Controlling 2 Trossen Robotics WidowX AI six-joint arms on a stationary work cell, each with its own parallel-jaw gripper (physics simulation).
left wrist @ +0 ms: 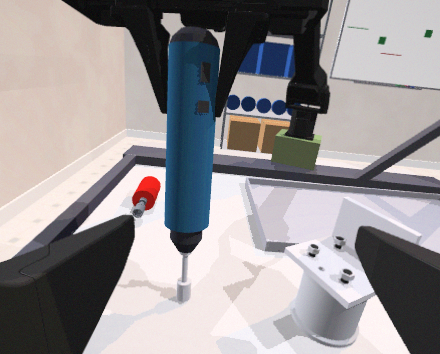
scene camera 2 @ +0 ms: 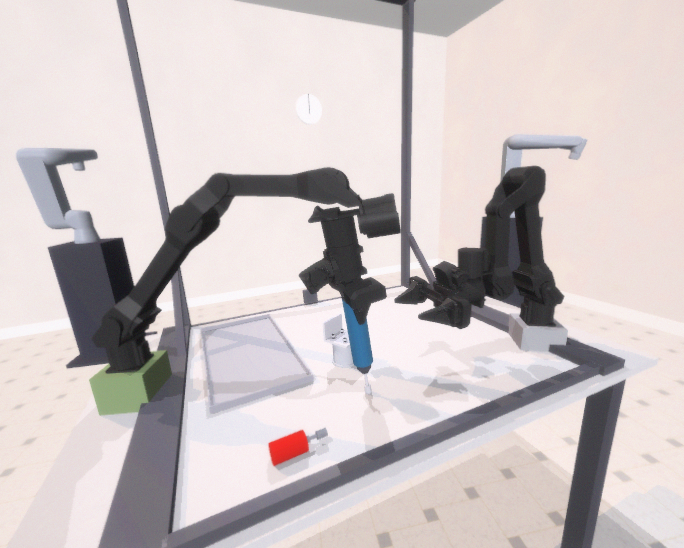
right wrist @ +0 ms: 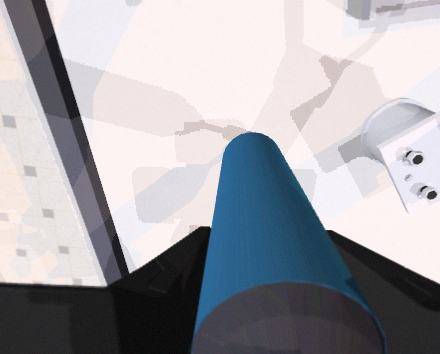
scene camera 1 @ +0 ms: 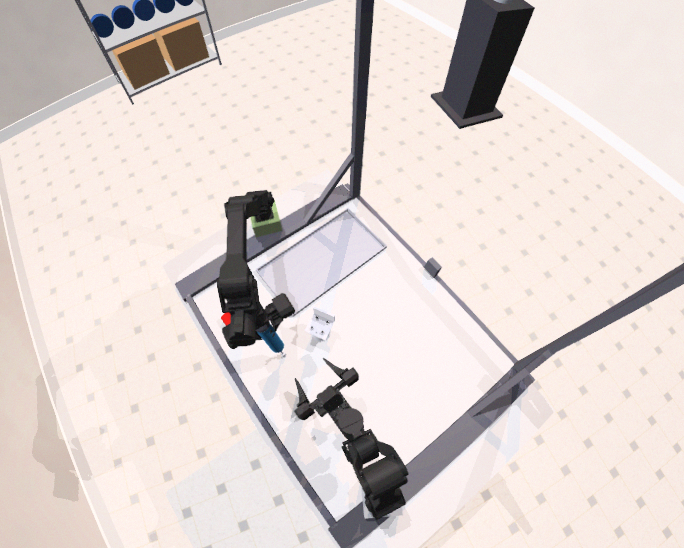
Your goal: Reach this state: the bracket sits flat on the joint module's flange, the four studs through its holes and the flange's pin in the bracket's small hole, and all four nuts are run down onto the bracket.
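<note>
The white bracket lies flat on the upright joint module. In the left wrist view nuts sit on studs around the small hole; my left finger hides part of the plate. Whether each nut is fully down is too small to tell. My right gripper is shut on the blue driver, whose socket hangs over the table beside the module. My left gripper is open and empty.
A red driver lies near the table's edge rail. A shallow grey tray lies beyond the module on the right arm's side. Frame posts rise at the table corners.
</note>
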